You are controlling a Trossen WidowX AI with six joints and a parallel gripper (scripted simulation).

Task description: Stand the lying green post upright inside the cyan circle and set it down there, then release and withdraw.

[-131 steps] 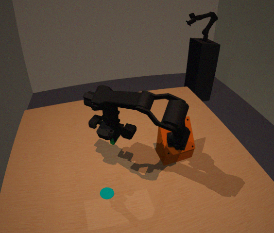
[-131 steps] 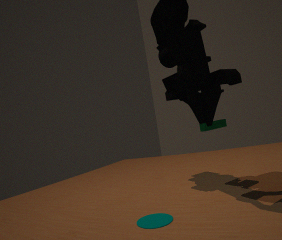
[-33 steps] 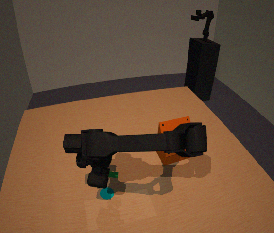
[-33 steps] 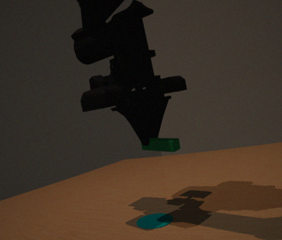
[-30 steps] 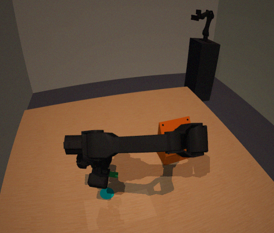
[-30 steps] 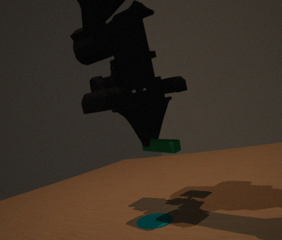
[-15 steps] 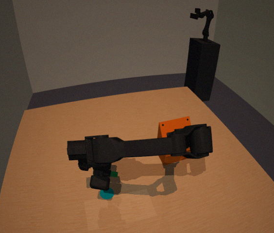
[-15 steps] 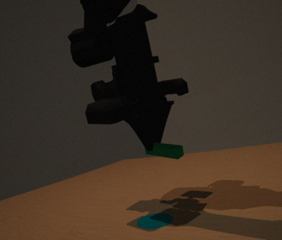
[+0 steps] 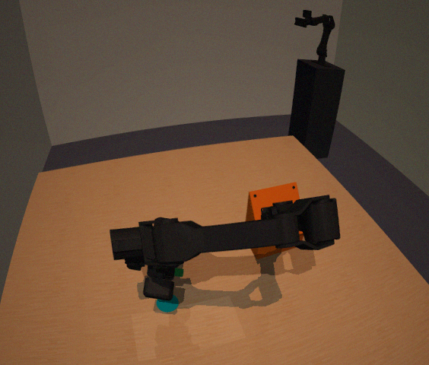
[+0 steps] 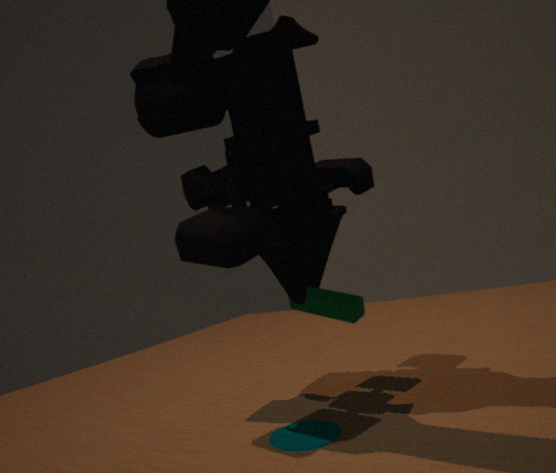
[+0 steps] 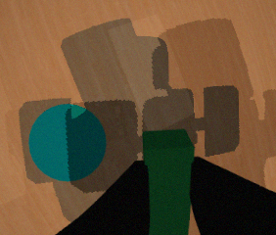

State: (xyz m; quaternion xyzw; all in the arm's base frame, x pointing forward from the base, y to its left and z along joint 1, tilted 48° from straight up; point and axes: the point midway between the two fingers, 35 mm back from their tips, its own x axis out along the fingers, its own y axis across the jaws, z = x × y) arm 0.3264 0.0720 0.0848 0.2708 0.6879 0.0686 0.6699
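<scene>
Now: the cyan circle 110 mm below my gripper tip and 30 mm to the left of it. Round my gripper tip: green post 20 mm behind, 10 mm below.
</scene>
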